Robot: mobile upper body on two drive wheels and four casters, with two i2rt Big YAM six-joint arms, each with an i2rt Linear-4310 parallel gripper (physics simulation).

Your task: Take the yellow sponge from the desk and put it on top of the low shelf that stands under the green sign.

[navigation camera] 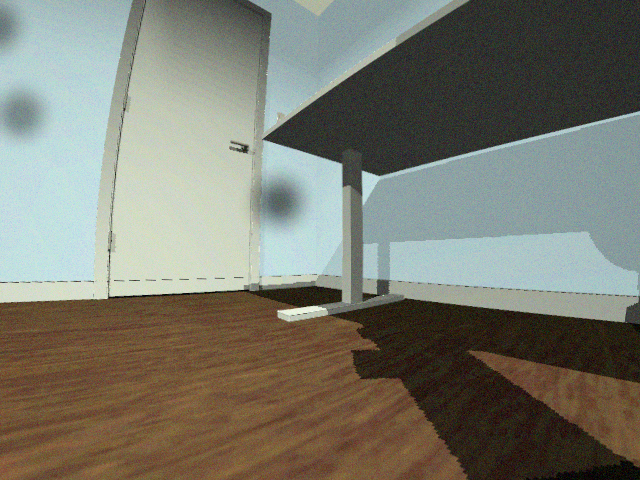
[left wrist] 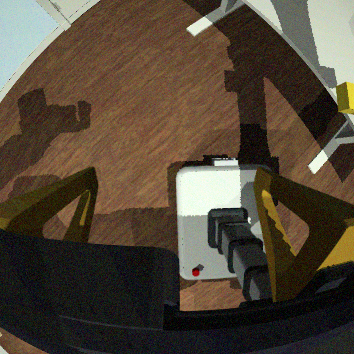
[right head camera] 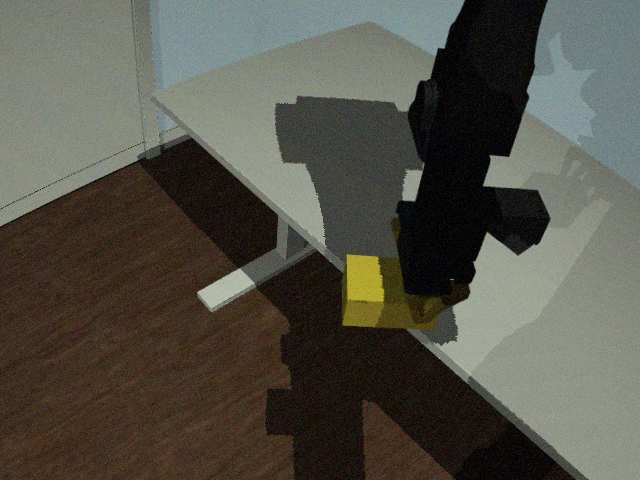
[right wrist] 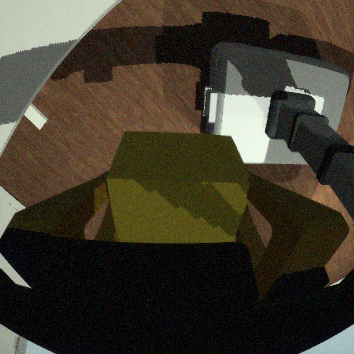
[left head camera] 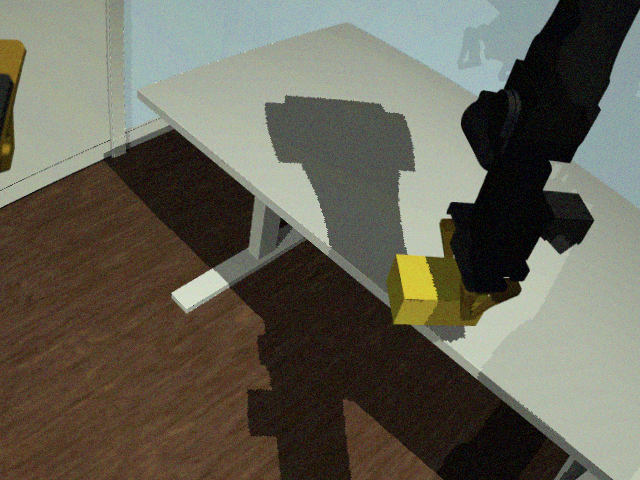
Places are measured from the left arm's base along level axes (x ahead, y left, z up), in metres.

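Where they show: left gripper, fingertip midpoint: (left wrist: 175, 175); right gripper, fingertip midpoint: (right head camera: 415, 300) (right wrist: 177, 173) (left head camera: 458, 297).
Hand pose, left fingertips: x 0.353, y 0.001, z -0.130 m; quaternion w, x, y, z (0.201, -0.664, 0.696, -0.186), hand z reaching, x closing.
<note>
Things, the pixels of their top centre, and the offset from my left fingertips. "spot": a spot on its surface instead. Level surfaces: height alone.
- yellow sponge, top centre: (right wrist: 174, 252) (right head camera: 393, 279) (left head camera: 443, 277) 0.143 m ahead, 0.419 m right, 0.256 m down
- desk's leg, surface spot: (navigation camera: 352, 242) spot: 1.066 m ahead, 0.350 m right, 0.997 m down
- brown wooden floor, surface height: 1.280 m down
The yellow sponge (left head camera: 413, 289) (right head camera: 364, 289) (left wrist: 345, 98) (right wrist: 175, 210) is a block held in my right gripper (left head camera: 457, 273) (right head camera: 405, 273) (right wrist: 177, 173), which is shut on it. In the head views they appear over the near edge of the pale desk (left head camera: 206, 103) (right head camera: 222, 98) (right wrist: 40, 20) (navigation camera: 465, 87); their height above it is hard to tell. My left gripper (left wrist: 175, 175) is open and empty, with fingers wide apart above the robot's base. One of its fingers (left head camera: 15, 77) shows at the left edge of the left head view. The green sign and the low shelf do not show in these views.
The desk's leg (navigation camera: 352, 242) and foot (left head camera: 196, 297) (right head camera: 222, 294) (navigation camera: 305, 312) stand on the brown wooden floor (navigation camera: 155, 387). A closed pale door (navigation camera: 191, 155) is in the light blue wall (navigation camera: 51, 206) at the left. My white base (left wrist: 205, 192) (right wrist: 240, 140) shows in both wrist views.
</note>
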